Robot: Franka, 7 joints.
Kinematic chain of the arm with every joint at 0, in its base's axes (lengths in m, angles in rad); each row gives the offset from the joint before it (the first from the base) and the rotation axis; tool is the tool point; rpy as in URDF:
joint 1: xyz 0 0 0.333 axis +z
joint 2: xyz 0 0 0 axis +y
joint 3: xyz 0 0 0.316 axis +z
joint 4: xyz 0.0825 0 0 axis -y
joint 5: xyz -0.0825 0 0.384 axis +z
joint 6: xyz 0 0 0 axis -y
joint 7: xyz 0.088 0 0 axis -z
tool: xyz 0 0 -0.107 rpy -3.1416 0 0
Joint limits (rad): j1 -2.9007..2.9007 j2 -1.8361..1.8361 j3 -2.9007..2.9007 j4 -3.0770..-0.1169 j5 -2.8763..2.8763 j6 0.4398..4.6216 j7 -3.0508..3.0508
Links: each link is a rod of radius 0.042 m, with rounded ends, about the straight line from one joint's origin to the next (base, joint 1, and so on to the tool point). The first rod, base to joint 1, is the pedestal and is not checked.
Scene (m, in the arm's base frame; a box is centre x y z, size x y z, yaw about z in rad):
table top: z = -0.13
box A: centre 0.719 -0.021 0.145 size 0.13 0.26 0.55 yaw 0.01
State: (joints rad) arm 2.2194 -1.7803 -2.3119 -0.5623 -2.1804 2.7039 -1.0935
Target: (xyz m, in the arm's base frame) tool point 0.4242 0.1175 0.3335
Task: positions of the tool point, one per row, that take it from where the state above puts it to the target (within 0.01 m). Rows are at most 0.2 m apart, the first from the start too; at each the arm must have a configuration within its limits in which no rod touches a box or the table.
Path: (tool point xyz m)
1: 0.6370 -0.3951 -0.0026
2: 0.6264 -0.3560 0.0237
3: 0.6046 -0.3222 0.0619
4: 0.5720 -0.2953 0.1071
5: 0.5753 -0.1255 0.1566
6: 0.5245 0.0179 0.2411
7: 0.4242 0.1175 0.3335

